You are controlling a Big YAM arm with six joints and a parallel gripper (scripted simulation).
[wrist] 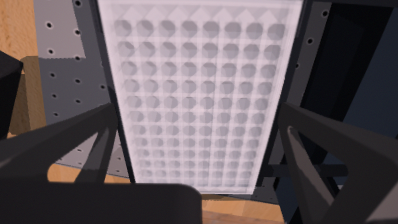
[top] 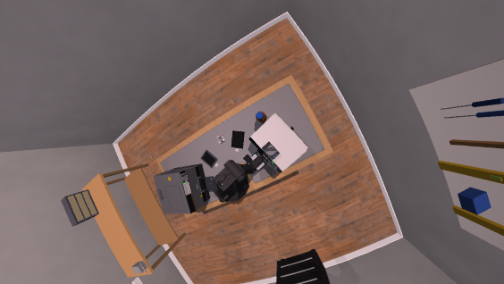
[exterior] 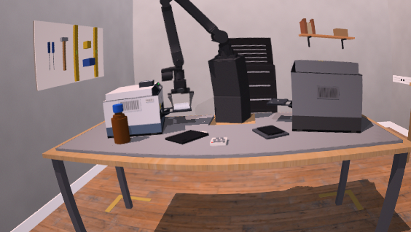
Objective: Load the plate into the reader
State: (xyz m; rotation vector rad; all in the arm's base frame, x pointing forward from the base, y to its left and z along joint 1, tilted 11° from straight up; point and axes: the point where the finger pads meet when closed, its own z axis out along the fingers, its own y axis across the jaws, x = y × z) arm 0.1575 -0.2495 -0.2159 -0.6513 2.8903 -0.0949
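Now: hand right at the multi-well plate. The rest, counted from my hand: brown capped bottle (37 cm ahead, 17 cm to the right, 1 cm above); flat black pad (25 cm ahead, 12 cm to the left, 10 cm below); LP1 label (8 cm ahead, 44 cm to the left, 10 cm below).
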